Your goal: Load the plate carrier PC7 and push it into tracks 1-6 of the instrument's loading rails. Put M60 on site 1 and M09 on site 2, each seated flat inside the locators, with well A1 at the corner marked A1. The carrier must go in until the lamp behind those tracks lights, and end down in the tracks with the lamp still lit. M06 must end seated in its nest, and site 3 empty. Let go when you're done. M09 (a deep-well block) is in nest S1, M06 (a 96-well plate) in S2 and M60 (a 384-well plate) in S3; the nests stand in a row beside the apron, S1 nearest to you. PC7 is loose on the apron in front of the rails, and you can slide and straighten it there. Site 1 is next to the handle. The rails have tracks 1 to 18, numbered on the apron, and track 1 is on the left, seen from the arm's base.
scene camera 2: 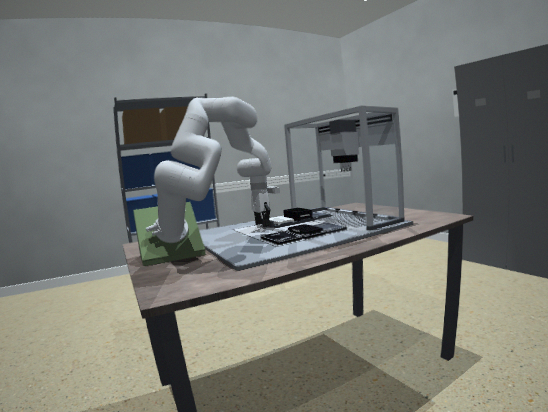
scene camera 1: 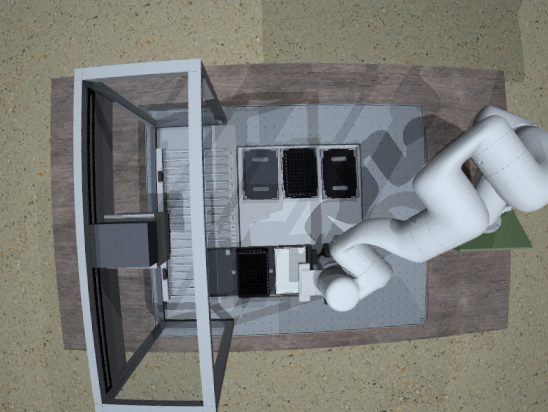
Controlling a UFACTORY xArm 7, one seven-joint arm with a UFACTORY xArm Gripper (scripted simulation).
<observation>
I see a pale 384-well plate M60 (scene camera 1: 286, 259) and a dark plate carrier PC7 (scene camera 1: 222, 267).
</observation>
